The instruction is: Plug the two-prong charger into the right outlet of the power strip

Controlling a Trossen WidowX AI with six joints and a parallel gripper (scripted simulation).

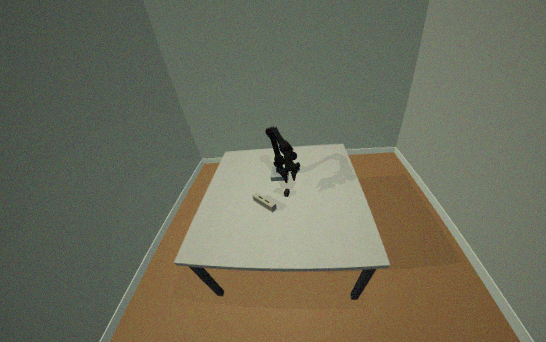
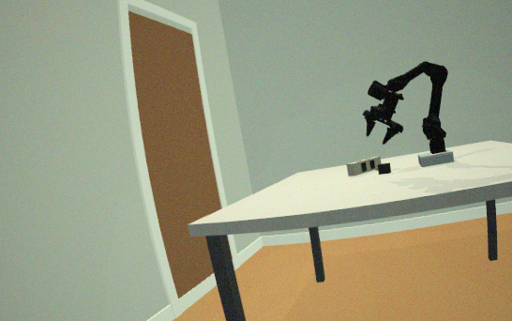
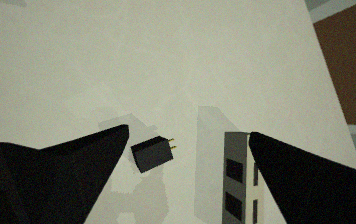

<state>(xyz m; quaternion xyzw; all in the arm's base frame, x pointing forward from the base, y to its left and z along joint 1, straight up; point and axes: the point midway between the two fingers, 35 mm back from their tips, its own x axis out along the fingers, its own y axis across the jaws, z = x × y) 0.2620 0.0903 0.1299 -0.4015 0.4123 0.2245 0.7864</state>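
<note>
My gripper tip is now 1 cm past the two-prong charger, 4 cm to the left of it and 13 cm above it.
</note>
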